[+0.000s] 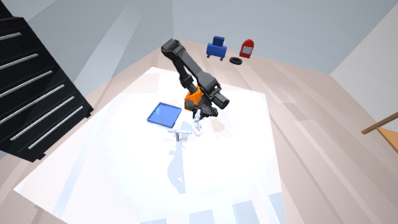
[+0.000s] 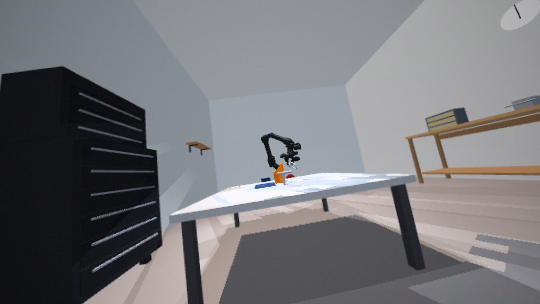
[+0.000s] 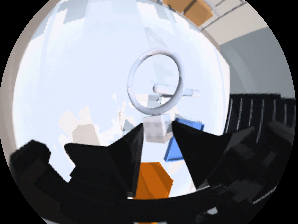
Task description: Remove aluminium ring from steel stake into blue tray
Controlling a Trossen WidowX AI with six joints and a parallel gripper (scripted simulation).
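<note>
My gripper tip is 100 mm past the blue tray, 250 mm to the left of it and 150 mm above it. The rest, counted from my gripper tip: aluminium ring (50 mm ahead, 10 mm to the left).
</note>
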